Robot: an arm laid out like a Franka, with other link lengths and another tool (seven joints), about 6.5 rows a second.
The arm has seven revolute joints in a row. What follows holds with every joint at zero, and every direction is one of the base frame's.
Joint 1 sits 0.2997 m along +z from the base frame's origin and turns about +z.
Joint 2 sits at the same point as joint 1 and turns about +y.
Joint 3 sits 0.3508 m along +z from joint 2 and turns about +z.
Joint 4 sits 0.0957 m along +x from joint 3 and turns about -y.
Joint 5 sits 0.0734 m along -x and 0.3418 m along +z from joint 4 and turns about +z.
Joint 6 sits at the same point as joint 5 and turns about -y.
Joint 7 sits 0.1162 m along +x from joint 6 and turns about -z.
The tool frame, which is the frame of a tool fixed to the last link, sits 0.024 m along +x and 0.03 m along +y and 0.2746 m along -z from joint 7; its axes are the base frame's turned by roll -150.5, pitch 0 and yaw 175.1 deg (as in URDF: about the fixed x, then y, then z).
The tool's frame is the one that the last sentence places.
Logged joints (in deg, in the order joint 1, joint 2, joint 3, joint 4, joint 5, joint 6, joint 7), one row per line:
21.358, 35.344, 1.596, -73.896, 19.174, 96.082, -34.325
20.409, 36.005, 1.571, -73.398, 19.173, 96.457, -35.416
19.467, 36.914, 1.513, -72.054, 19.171, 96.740, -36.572
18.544, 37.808, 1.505, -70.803, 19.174, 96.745, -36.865
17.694, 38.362, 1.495, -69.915, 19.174, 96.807, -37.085
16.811, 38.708, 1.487, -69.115, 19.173, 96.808, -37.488
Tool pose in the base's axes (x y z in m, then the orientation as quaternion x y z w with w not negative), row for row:
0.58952, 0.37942, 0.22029, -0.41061, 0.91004, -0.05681, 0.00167
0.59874, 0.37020, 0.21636, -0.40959, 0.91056, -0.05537, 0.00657
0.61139, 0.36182, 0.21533, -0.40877, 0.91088, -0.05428, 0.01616
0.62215, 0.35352, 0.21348, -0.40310, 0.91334, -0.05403, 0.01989
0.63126, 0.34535, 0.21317, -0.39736, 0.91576, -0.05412, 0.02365
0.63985, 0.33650, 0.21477, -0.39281, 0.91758, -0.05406, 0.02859
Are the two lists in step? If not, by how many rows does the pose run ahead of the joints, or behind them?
They are in step.
